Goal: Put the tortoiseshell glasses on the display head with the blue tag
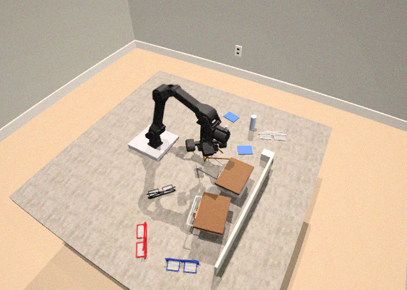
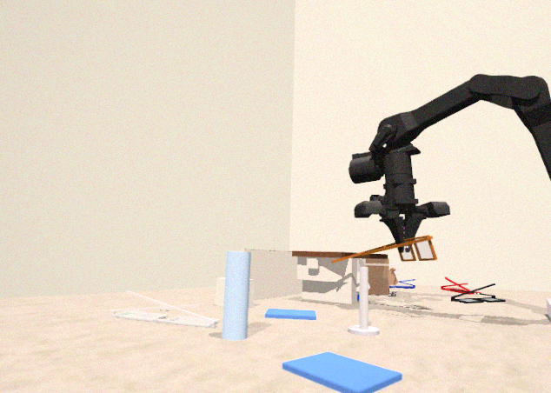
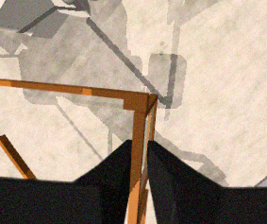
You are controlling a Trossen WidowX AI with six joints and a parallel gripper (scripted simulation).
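Right now my gripper tip is 25 cm to the right of the white post, 9 cm above it and 4 cm past it. The rest, counted from my gripper tip: long white rail: 31 cm ahead, 11 cm to the right, 6 cm below; light blue cylinder: 40 cm to the left, 6 cm below, 5 cm ahead.
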